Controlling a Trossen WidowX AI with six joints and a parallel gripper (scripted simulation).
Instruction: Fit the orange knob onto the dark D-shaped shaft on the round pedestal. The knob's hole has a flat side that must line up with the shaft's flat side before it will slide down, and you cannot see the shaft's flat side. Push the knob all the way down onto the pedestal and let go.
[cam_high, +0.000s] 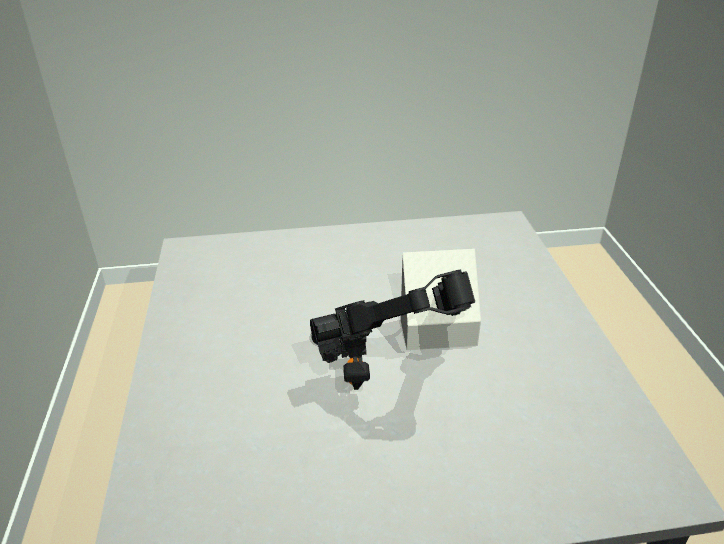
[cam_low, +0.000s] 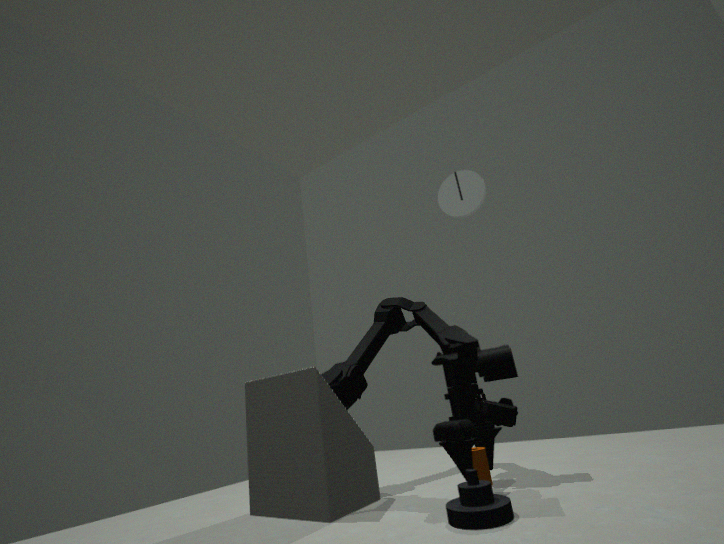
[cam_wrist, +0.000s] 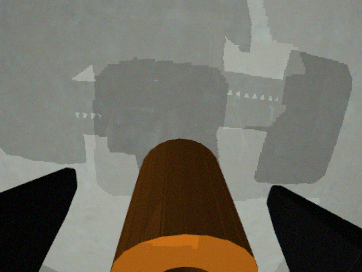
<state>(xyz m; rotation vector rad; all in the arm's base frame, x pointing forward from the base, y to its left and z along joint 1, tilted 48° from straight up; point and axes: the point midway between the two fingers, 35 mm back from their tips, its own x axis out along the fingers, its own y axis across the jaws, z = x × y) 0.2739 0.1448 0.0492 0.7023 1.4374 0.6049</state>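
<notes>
Right now my gripper tip is 2 cm below the orange knob. Round my gripper tip: dark pedestal 6 cm ahead, 18 cm to the right, 2 cm above.
</notes>
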